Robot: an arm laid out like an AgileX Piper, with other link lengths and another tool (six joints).
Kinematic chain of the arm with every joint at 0, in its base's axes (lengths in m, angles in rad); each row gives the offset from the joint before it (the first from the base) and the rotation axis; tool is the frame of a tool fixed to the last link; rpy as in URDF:
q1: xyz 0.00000 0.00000 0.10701 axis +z
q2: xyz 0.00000 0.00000 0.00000 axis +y
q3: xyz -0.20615 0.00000 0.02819 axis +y
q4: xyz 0.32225 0.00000 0.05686 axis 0.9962 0 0.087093
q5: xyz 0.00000 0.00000 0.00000 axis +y
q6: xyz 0.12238 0.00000 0.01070 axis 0.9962 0 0.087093
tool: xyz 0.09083 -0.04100 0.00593 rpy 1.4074 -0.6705 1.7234
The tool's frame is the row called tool.
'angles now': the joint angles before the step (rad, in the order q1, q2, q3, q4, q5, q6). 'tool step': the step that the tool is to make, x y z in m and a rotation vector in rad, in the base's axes. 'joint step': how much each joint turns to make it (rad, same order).
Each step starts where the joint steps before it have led.
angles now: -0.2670, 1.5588, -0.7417, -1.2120, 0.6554, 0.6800
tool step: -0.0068, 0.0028, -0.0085, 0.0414, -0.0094, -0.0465
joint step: 0.0001, 0.0063, 0.0001, 0.0541, 0.0040, 0.0108
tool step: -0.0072, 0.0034, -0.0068, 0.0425, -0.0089, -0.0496
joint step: 0.0000, 0.0001, -0.0001, 0.0642, 0.0080, 0.0015
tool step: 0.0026, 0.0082, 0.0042, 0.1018, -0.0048, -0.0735
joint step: 0.0000, -0.0002, -0.0762, 0.2275, 0.0486, -0.1348
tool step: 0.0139, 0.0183, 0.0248, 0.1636, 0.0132, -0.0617
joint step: -0.0001, 0.0001, -0.1681, 0.3316, 0.1507, -0.2372
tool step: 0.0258, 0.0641, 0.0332, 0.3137, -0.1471, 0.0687
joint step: 0.0000, -0.1340, -0.0517, 0.4686, 0.0613, -0.2861
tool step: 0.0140, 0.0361, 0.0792, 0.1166, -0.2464, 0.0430
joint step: 0.0002, -0.2210, -0.0001, 0.2212, 0.0169, -0.0939
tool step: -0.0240, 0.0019, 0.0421, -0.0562, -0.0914, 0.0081
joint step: 0.0000, -0.2009, 0.0702, -0.0278, 0.0285, -0.0044
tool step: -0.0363, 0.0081, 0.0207, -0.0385, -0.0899, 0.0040
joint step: -0.0003, -0.2645, 0.1518, -0.0105, 0.0164, -0.0044
